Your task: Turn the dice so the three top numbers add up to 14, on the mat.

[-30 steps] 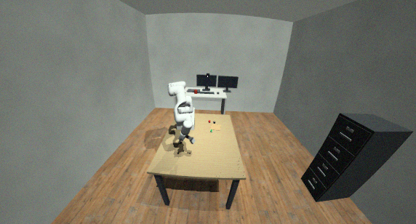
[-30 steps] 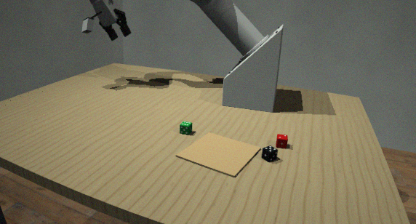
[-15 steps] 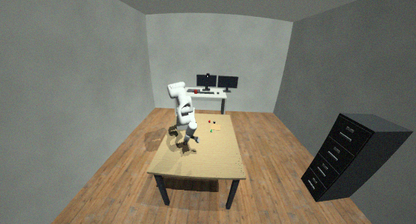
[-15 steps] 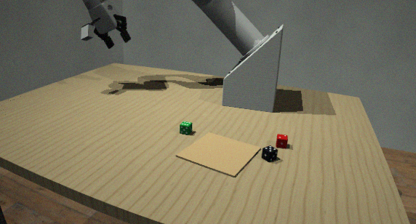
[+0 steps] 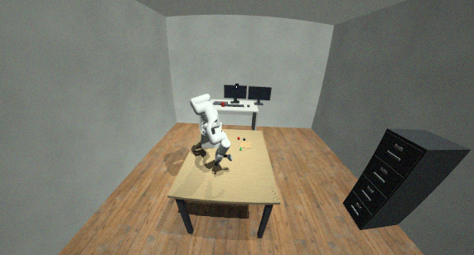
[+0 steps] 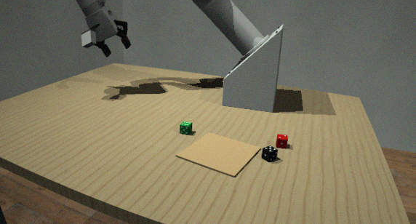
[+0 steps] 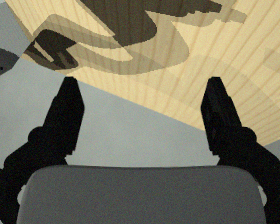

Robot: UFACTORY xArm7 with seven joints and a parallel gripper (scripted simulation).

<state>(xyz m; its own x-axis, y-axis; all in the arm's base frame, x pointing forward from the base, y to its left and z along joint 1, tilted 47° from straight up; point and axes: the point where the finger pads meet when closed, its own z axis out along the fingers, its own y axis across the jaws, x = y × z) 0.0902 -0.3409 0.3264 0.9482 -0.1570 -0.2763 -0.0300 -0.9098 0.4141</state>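
Right now my hand is 35 cm to the right of the green die, 25 cm short of it and 14 cm above it. Also, from my hand: red die (58 cm to the left, 25 cm ahead, 14 cm below); black die (56 cm to the left, 32 cm ahead, 14 cm below); tan mat (45 cm to the left, 33 cm ahead, 15 cm below).
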